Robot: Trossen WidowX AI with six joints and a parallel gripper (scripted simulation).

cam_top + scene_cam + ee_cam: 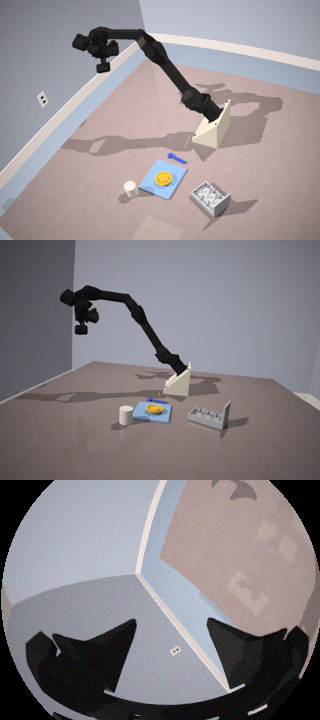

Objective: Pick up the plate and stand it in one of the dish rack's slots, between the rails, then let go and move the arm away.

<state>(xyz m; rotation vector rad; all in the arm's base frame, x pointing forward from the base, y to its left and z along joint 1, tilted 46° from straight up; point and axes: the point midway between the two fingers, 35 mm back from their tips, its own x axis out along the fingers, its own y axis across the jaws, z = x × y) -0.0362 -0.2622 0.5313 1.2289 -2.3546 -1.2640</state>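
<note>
The yellow plate is 36 cm ahead of my gripper tip, 49 cm to the left of it and 25 cm below it. The rest, counted from my gripper tip: white cup: 46 cm ahead, 41 cm to the left, 24 cm below; blue mat: 36 cm ahead, 48 cm to the left, 26 cm below; blue spoon: 25 cm ahead, 48 cm to the left, 26 cm below.
</note>
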